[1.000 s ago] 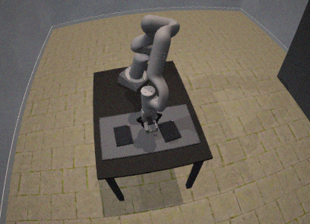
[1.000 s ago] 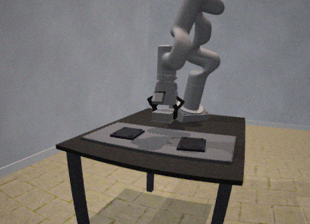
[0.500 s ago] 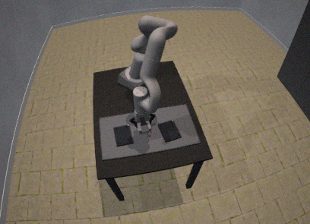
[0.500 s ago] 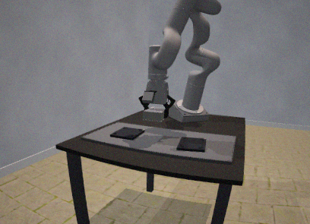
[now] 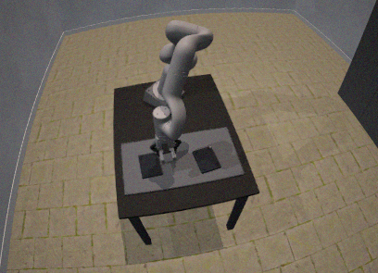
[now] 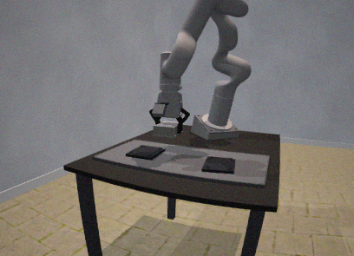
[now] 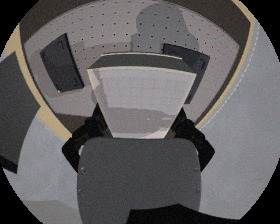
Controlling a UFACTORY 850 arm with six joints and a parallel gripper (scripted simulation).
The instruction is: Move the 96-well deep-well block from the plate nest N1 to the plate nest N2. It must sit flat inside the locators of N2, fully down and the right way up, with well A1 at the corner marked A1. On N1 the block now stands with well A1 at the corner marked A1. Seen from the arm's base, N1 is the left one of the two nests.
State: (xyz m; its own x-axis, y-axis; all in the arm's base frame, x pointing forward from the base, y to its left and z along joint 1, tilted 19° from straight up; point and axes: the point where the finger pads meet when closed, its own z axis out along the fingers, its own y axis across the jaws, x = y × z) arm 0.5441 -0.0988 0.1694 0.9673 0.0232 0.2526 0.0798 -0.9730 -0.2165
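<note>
My gripper is now 110 mm to the left of the plate nest N2, 110 mm above it and 10 mm past it. Round my hand: plate nest N1: 230 mm to the left, 110 mm below, 10 mm ahead; deep-well block: right at my hand.
</note>
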